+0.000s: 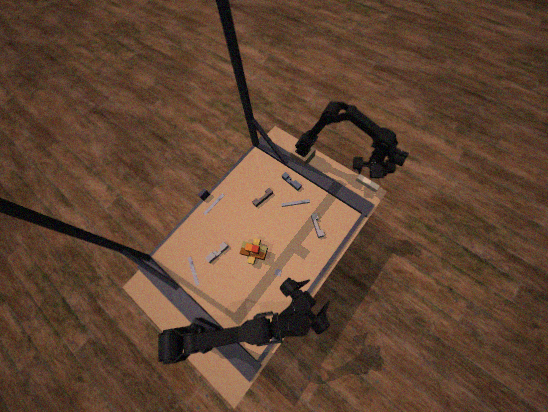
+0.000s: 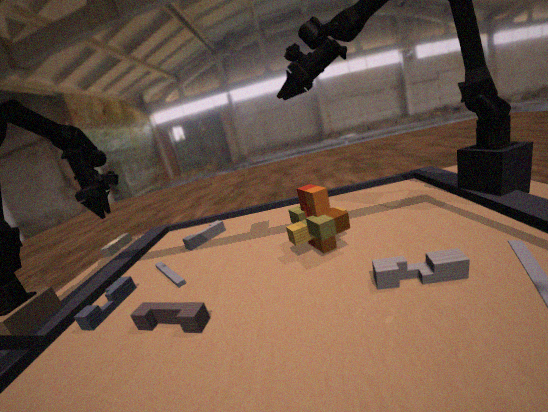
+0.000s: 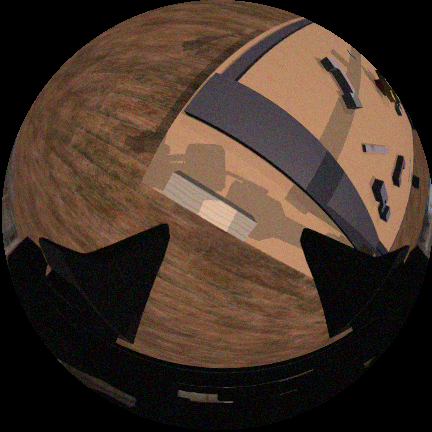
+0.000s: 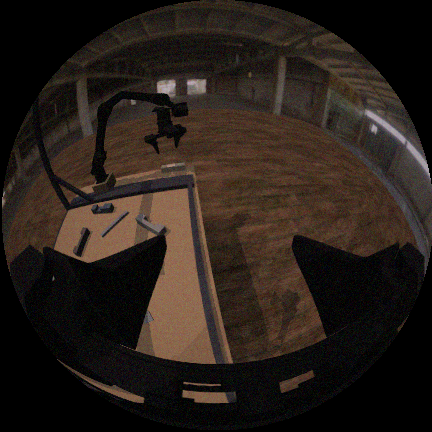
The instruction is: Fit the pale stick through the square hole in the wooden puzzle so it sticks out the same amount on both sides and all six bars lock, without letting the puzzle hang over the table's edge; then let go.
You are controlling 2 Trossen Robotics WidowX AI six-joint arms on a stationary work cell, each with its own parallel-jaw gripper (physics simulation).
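Observation:
The pale stick lies flat on the tan ledge outside the dark rail, close to the ledge's outer edge. My left gripper is open and empty, above the stick and apart from it. The wooden puzzle, in orange, red, brown, yellow and olive, stands on the tabletop away from the edges. Its square hole cannot be made out. My right gripper is open and empty, high near the table's long edge.
On the table lie a dark brown notched bar, a blue-grey one, two grey ones and thin strips. A dark rail separates the tabletop from the stick's ledge.

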